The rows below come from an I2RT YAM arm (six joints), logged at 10 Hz.
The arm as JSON. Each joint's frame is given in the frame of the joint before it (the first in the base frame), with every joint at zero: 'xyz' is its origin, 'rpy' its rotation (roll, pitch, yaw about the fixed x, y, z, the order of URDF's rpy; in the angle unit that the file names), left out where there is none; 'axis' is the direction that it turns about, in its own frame. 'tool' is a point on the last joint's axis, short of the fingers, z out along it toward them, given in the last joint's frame.
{
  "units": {
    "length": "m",
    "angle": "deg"
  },
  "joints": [
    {
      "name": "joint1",
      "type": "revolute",
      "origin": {
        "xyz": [
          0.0,
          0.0,
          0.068
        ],
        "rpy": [
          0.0,
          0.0,
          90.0
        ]
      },
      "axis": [
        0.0,
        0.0,
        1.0
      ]
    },
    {
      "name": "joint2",
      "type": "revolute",
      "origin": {
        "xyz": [
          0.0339,
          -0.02,
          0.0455
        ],
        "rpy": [
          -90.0,
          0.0,
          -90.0
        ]
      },
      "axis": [
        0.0,
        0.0,
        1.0
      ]
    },
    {
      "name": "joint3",
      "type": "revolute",
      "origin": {
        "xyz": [
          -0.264,
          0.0,
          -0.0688
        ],
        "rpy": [
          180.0,
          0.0,
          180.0
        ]
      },
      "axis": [
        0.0,
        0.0,
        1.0
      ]
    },
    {
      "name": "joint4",
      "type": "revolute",
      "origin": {
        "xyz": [
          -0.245,
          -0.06,
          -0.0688
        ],
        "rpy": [
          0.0,
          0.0,
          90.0
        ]
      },
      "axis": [
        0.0,
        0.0,
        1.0
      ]
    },
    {
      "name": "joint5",
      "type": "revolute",
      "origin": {
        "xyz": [
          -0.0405,
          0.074,
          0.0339
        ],
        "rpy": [
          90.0,
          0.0,
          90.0
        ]
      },
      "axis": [
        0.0,
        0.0,
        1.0
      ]
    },
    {
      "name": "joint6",
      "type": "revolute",
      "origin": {
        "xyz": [
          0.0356,
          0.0,
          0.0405
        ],
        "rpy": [
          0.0,
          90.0,
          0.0
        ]
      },
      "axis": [
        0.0,
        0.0,
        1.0
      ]
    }
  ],
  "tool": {
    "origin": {
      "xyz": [
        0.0,
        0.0,
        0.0
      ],
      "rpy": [
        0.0,
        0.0,
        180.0
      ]
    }
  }
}
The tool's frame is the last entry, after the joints.
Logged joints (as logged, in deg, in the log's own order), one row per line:
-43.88 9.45 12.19 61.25 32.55 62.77
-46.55 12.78 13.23 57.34 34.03 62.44
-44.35 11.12 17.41 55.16 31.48 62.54
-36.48 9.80 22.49 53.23 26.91 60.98
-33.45 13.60 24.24 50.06 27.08 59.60
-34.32 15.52 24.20 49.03 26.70 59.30
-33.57 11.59 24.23 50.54 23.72 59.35
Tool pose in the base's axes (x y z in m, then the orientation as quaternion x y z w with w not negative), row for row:
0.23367 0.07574 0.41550 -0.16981 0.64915 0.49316 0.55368
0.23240 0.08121 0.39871 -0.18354 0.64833 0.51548 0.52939
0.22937 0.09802 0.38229 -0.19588 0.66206 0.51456 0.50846
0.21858 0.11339 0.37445 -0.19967 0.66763 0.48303 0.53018
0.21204 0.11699 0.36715 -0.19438 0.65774 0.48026 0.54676
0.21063 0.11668 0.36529 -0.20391 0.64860 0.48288 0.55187
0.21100 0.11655 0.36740 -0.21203 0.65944 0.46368 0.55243
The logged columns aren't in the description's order. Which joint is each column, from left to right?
Columns, left to right: joint5, joint4, joint1, joint3, joint6, joint2.
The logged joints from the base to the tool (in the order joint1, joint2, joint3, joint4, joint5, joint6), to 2 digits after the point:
12.19 62.77 61.25 9.45 -43.88 32.55
13.23 62.44 57.34 12.78 -46.55 34.03
17.41 62.54 55.16 11.12 -44.35 31.48
22.49 60.98 53.23 9.80 -36.48 26.91
24.24 59.60 50.06 13.60 -33.45 27.08
24.20 59.30 49.03 15.52 -34.32 26.70
24.23 59.35 50.54 11.59 -33.57 23.72

